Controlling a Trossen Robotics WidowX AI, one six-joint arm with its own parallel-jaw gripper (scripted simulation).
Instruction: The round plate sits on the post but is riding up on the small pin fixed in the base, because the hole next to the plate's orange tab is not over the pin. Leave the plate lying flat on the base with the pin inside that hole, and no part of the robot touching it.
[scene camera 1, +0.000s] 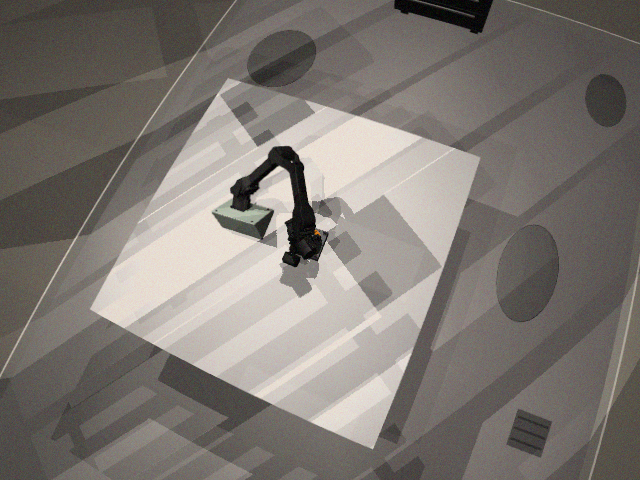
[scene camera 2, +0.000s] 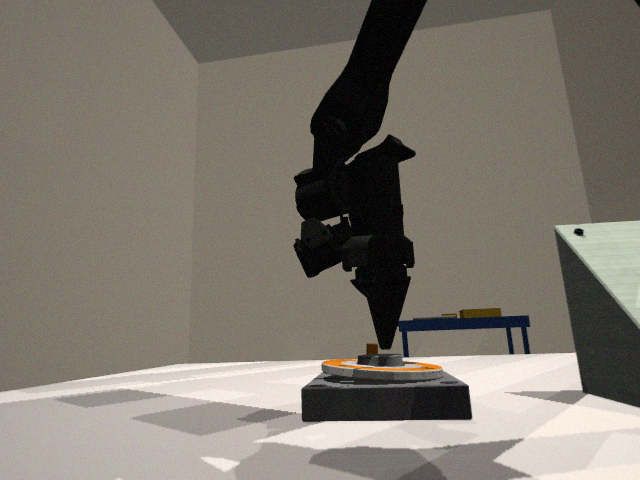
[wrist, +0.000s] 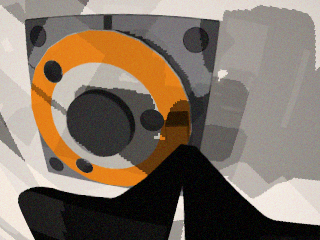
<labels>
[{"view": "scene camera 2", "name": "gripper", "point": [385, 349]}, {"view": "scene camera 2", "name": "round plate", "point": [410, 371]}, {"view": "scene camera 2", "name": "dark square base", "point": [327, 397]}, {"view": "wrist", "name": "gripper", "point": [186, 152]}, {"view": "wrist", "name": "round plate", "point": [142, 77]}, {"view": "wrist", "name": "dark square base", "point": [189, 43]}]
</labels>
